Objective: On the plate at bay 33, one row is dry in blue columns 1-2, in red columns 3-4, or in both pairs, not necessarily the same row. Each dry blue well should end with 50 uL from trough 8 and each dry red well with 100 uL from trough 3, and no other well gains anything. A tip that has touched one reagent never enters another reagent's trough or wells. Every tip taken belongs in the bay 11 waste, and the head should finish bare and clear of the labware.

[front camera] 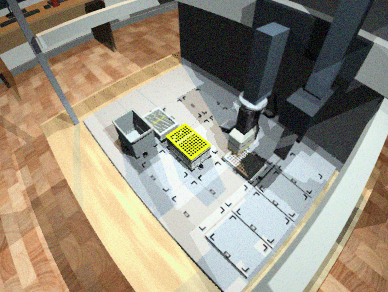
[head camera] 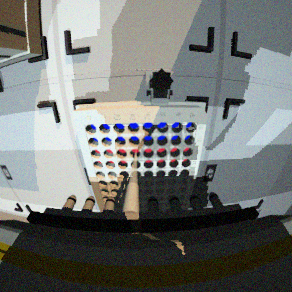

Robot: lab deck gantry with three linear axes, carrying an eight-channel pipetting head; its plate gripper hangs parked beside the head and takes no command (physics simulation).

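The white plate (front camera: 235,159) (head camera: 200,150) lies below the pipetting head (front camera: 241,139) (head camera: 140,220). In the head camera view, two well columns show blue and two show red. Shadow and glare blur which wells are dry. One long tan tip (head camera: 131,197) hangs from a middle channel over the plate, hiding some wells; the other nozzles look bare. Liquid inside the tip cannot be made out. The parked plate gripper (front camera: 299,134) hangs dark beside the head in the front view; its fingers are too shadowed to judge. The trough rack (front camera: 160,123) stands behind the yellow tip rack (front camera: 189,142).
The grey open waste bin (front camera: 135,142) stands at the left, beside the trough rack. The tall yellow tip rack stands between the troughs and the plate. A box corner (head camera: 20,30) shows at the head view's upper left. Black bay corner brackets mark the deck.
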